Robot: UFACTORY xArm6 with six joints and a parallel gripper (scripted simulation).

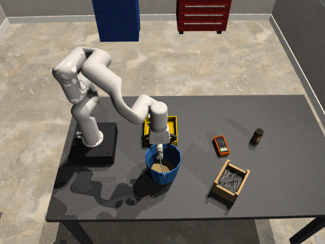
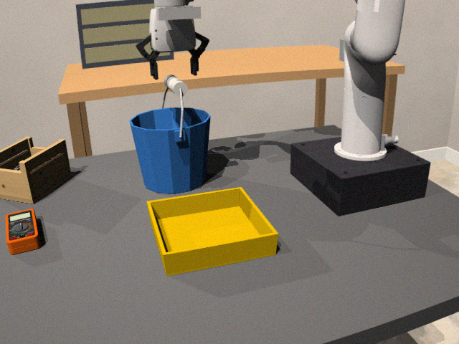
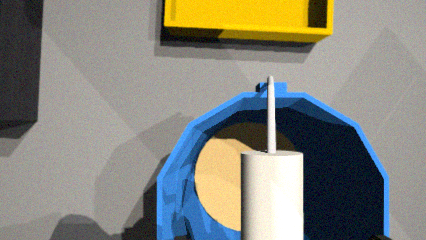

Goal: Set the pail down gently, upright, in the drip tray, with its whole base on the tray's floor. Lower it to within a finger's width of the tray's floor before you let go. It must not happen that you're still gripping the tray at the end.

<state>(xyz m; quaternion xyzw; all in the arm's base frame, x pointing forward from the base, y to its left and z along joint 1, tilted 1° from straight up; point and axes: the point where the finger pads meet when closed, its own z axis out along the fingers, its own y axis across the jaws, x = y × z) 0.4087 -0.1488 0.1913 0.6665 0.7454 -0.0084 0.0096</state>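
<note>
Now: the pail handle 10 mm ahead of my hand and 60 mm below it. Also, from my hand: blue pail: 10 mm ahead, 130 mm below; then yellow drip tray: 10 mm behind, 290 mm to the left, 260 mm below.
</note>
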